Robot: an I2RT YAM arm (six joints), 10 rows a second.
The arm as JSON. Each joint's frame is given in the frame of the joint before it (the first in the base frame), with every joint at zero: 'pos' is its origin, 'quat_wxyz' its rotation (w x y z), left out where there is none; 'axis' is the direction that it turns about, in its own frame. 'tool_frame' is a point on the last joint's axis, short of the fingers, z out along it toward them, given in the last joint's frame.
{
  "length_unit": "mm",
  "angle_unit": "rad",
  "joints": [
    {
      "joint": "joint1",
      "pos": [
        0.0,
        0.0,
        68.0
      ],
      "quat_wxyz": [
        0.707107,
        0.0,
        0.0,
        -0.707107
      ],
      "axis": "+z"
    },
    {
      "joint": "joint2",
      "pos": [
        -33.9,
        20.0,
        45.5
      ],
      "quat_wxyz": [
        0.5,
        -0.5,
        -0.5,
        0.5
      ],
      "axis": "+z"
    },
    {
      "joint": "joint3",
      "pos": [
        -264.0,
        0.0,
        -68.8
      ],
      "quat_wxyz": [
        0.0,
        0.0,
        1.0,
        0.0
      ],
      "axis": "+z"
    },
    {
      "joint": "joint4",
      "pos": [
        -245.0,
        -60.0,
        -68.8
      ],
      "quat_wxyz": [
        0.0,
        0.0,
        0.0,
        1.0
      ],
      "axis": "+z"
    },
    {
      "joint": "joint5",
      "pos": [
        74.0,
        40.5,
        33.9
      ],
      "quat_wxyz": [
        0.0,
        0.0,
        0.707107,
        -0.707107
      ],
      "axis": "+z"
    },
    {
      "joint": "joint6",
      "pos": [
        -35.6,
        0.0,
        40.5
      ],
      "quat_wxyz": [
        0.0,
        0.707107,
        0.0,
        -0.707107
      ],
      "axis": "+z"
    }
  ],
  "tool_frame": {
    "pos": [
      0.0,
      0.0,
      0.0
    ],
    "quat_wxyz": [
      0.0,
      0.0,
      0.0,
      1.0
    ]
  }
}
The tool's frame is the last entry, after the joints.
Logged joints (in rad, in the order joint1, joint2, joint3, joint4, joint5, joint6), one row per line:
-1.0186, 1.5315, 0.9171, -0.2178, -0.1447, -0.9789
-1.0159, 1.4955, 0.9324, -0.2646, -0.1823, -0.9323
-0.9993, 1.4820, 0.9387, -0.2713, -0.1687, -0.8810
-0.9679, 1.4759, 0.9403, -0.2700, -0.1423, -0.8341
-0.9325, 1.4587, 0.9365, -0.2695, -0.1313, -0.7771
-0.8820, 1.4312, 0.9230, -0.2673, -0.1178, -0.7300
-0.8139, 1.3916, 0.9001, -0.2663, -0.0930, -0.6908
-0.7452, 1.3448, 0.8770, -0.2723, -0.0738, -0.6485
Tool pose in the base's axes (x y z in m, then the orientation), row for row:
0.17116, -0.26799, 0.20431, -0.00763, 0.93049, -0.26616, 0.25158
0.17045, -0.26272, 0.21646, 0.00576, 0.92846, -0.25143, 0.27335
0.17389, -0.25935, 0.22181, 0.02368, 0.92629, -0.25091, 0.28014
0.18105, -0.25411, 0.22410, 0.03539, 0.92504, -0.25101, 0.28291
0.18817, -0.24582, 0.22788, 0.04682, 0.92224, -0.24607, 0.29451
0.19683, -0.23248, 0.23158, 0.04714, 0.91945, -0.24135, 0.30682
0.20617, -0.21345, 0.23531, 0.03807, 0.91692, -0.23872, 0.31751
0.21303, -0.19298, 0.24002, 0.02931, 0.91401, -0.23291, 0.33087
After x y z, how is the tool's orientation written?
As a quaternion, x y z w.
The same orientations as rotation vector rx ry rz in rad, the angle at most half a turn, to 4 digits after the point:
-0.0208, 2.5314, -0.7241
0.0155, 2.4978, -0.6764
0.0635, 2.4834, -0.6727
0.0948, 2.4766, -0.6720
0.1246, 2.4548, -0.6550
0.1247, 2.4324, -0.6385
0.1002, 2.4129, -0.6282
0.0766, 2.3896, -0.6089

